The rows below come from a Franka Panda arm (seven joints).
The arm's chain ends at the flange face. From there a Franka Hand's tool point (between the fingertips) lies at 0.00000 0.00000 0.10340 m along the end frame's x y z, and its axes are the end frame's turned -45 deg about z.
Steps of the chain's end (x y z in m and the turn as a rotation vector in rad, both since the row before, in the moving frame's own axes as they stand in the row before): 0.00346 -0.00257 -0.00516 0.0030 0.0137 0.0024; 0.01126 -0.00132 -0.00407 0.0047 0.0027 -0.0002; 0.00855 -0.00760 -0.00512 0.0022 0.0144 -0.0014; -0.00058 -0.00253 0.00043 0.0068 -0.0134 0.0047; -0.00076 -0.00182 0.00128 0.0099 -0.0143 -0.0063; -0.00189 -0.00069 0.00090 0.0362 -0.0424 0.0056; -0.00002 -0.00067 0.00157 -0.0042 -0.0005 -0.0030; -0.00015 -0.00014 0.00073 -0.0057 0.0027 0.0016
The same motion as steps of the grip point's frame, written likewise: 0.00548 0.00141 -0.00517 -0.0076 0.0118 0.0024; 0.00944 0.00688 -0.00407 0.0014 0.0052 -0.0002; 0.01263 0.00156 -0.00513 -0.0086 0.0117 -0.0014; 0.00090 -0.00368 0.00042 0.0143 -0.0047 0.0047; 0.00042 -0.00359 0.00126 0.0171 -0.0031 -0.0063; -0.00129 -0.00757 0.00074 0.0556 -0.0044 0.0056; 0.00012 -0.00022 0.00157 -0.0026 -0.0033 -0.0030; -0.00023 0.00041 0.00073 -0.0059 -0.0021 0.0016
